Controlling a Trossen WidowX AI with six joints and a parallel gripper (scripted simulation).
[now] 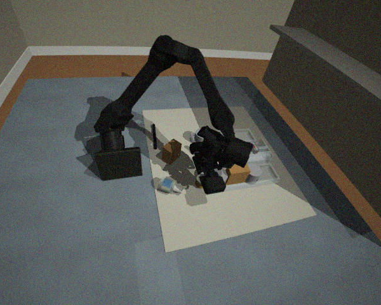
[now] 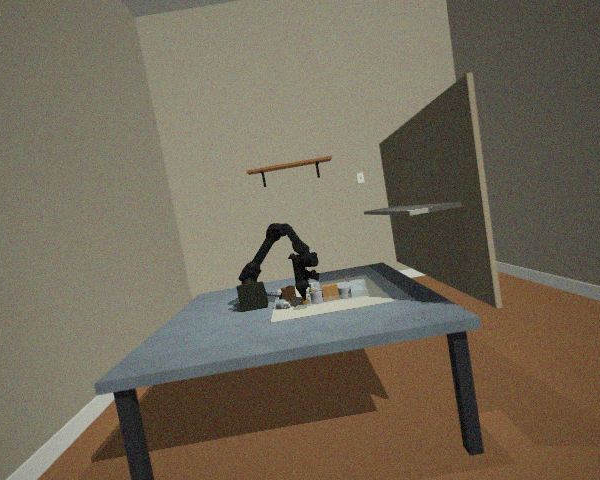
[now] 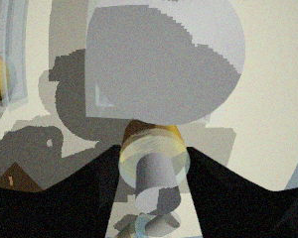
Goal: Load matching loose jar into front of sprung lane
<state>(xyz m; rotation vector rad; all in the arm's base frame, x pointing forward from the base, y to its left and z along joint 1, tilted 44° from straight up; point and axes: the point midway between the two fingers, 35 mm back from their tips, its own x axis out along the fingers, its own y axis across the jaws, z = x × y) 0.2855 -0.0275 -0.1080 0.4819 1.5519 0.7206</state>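
The clear sprung lane lies 180 mm ahead of my gripper tip, 120 mm to the left of it and 10 mm below it. Also, from my gripper tip: red mark: 220 mm ahead, 110 mm to the left, 40 mm above; then black post: 150 mm behind, 240 mm to the left, 20 mm below.
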